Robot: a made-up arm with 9 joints. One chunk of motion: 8 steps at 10 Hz.
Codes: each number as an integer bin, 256 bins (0 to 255) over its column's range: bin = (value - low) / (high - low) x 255, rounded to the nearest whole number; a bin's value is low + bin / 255 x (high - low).
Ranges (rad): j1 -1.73..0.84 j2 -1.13..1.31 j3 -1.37..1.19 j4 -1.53..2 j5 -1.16..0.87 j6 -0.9..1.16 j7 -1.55..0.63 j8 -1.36..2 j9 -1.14..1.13
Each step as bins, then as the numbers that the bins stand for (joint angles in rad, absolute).
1 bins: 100 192 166 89 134 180 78 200 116
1 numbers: -0.7222 0.7072 0.2965 -0.2980 -0.0933 0.5541 -0.8832 1.2753 -0.1074
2 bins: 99 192 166 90 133 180 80 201 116
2 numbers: -0.7322 0.7072 0.2965 -0.2841 -0.1012 0.5541 -0.8661 1.2885 -0.1074
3 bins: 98 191 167 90 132 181 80 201 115
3 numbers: -0.7423 0.6976 0.3065 -0.2841 -0.1092 0.5622 -0.8661 1.2885 -0.1163
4 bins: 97 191 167 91 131 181 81 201 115
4 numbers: -0.7524 0.6976 0.3065 -0.2703 -0.1171 0.5622 -0.8575 1.2885 -0.1163
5 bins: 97 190 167 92 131 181 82 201 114
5 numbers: -0.7524 0.6880 0.3065 -0.2564 -0.1171 0.5622 -0.8490 1.2885 -0.1252
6 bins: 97 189 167 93 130 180 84 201 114
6 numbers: -0.7524 0.6785 0.3065 -0.2426 -0.1251 0.5541 -0.8319 1.2885 -0.1252
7 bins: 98 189 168 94 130 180 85 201 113
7 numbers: -0.7423 0.6785 0.3166 -0.2287 -0.1251 0.5541 -0.8233 1.2885 -0.1341
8 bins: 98 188 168 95 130 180 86 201 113
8 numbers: -0.7423 0.6689 0.3166 -0.2149 -0.1251 0.5541 -0.8148 1.2885 -0.1341
